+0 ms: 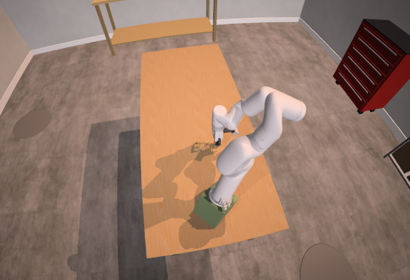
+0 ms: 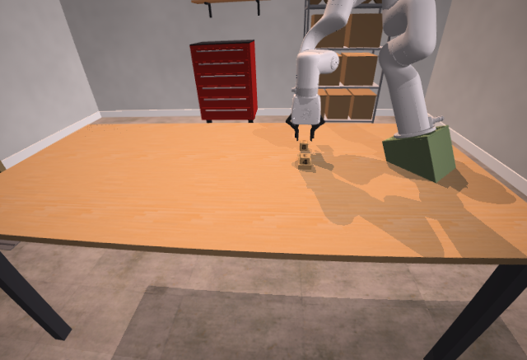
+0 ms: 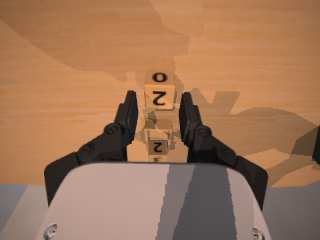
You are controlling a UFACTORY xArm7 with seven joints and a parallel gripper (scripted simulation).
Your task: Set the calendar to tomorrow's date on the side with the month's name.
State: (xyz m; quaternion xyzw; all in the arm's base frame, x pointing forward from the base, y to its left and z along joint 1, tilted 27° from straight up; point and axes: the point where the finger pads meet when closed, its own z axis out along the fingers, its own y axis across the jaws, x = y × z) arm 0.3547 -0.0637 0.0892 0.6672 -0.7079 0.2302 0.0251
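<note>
The digit cube is 10 mm ahead of my hand, 130 mm to the left of it and 30 mm below it. The rest, counted from my hand: wooden tray (10 mm ahead, 110 mm to the left, 50 mm below).
</note>
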